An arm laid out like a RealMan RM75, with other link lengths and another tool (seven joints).
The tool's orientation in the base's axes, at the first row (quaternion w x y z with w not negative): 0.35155, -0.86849, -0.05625, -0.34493
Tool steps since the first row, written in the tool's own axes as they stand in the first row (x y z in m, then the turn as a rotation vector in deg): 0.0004, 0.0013, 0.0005, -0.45, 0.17, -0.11; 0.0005, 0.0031, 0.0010, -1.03, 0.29, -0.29; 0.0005, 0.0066, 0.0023, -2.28, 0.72, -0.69; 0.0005, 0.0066, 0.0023, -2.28, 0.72, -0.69; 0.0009, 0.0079, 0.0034, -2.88, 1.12, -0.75; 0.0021, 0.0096, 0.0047, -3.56, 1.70, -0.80
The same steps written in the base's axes. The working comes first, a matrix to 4 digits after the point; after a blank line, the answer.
The tool's axes in the first row as the columns of a matrix, in the base's axes (used below as rounded here):
0.7557, 0.3402, 0.5596
-0.1448, -0.7465, 0.6494
0.6387, -0.5718, -0.5149

0.0010, -0.0007, -0.0007, -0.34, -0.13, -0.33; 0.0020, -0.0017, -0.0020, -0.84, -0.26, -0.67; 0.0039, -0.0035, -0.0046, -1.86, -0.66, -1.51; 0.0039, -0.0035, -0.0046, -1.86, -0.66, -1.51; 0.0053, -0.0038, -0.0057, -2.22, -0.91, -2.09; 0.0075, -0.0044, -0.0066, -2.56, -1.27, -2.83
